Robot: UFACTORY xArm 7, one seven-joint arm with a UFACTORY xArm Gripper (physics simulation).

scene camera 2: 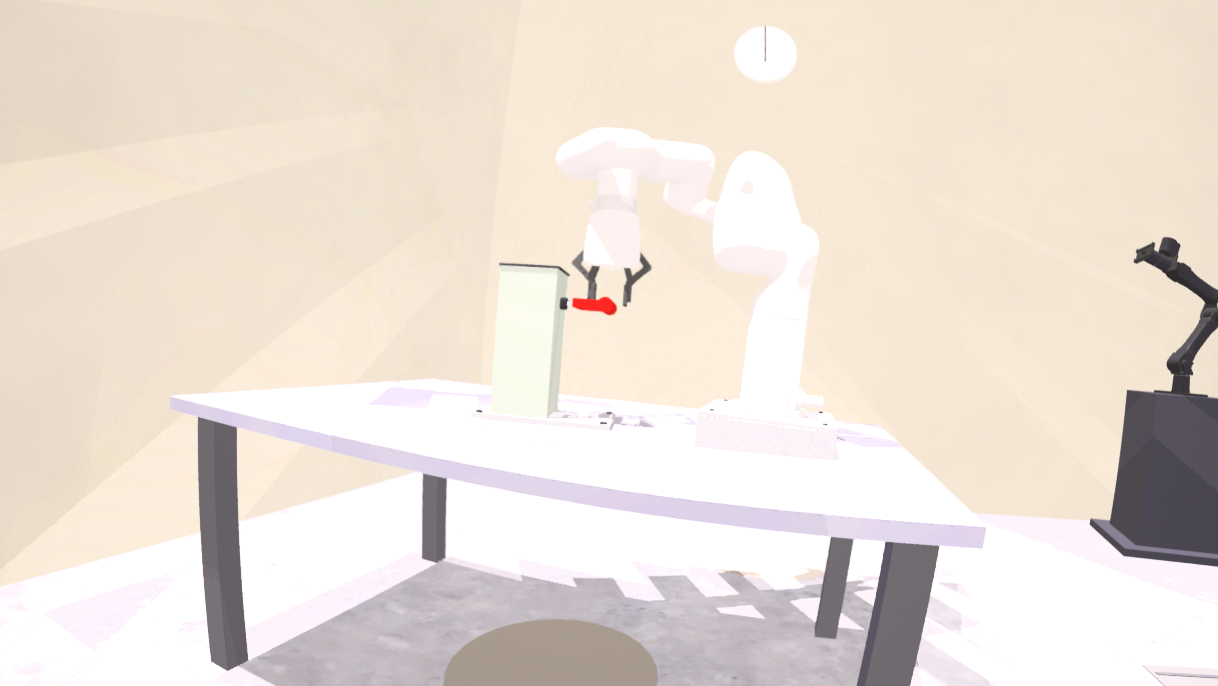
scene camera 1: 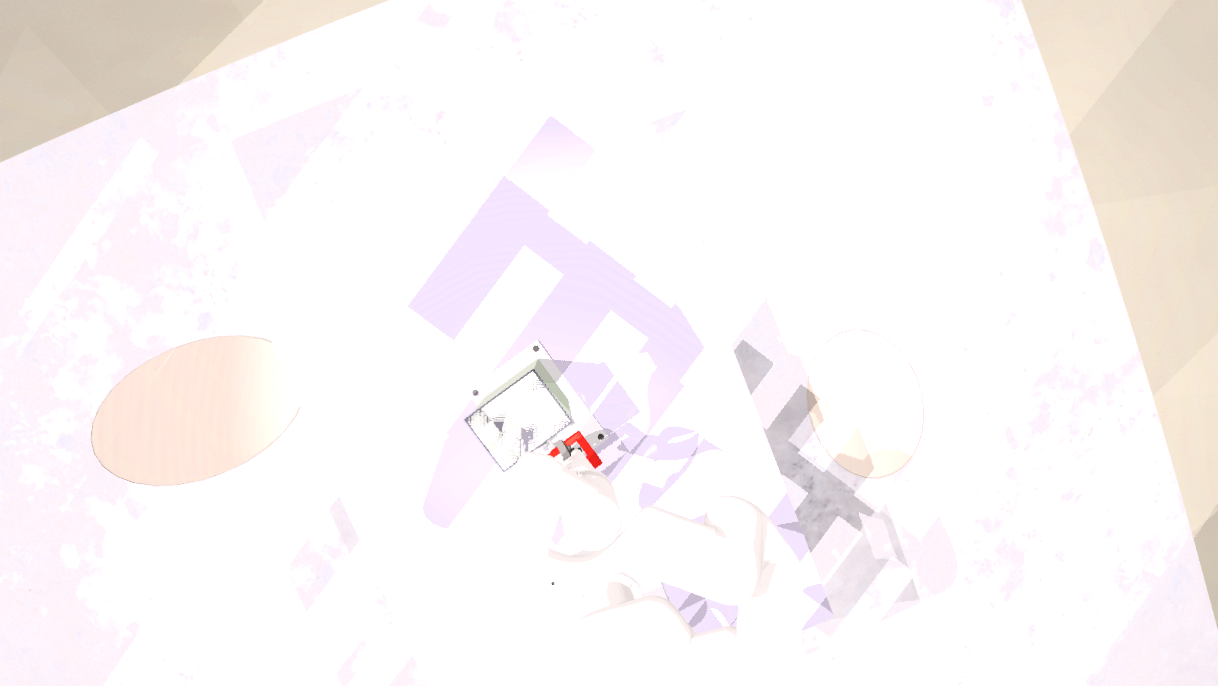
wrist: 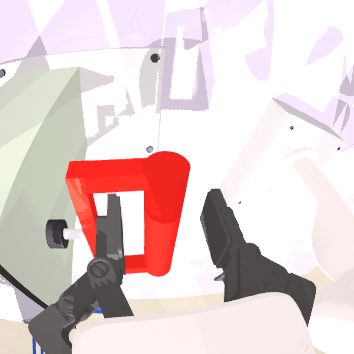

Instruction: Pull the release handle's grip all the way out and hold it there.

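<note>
The red release handle [scene camera 1: 589,449] [scene camera 2: 583,304] [wrist: 107,175] is a loop with a thick round grip bar [wrist: 164,220]. It sticks out sideways from the upper part of a tall pale green housing [scene camera 1: 521,407] [scene camera 2: 526,340] [wrist: 30,150]. In the wrist view a short light stem [wrist: 73,233] runs from a black collar [wrist: 56,233] on the housing to the loop. My gripper [scene camera 2: 609,299] [wrist: 162,205] is open and points down at the handle. In the wrist view one finger overlaps the loop's opening and the other stands beyond the bar. The bar lies between them, unclamped. Finger depth is hard to tell.
The housing's bolted base plate [wrist: 125,62] lies on the white table [scene camera 2: 596,477]. The arm's base block [scene camera 2: 767,434] [wrist: 252,150] is on the handle's side of the housing. A dark second arm [scene camera 2: 1197,332] stands on a pedestal [scene camera 2: 1163,477] away from the table.
</note>
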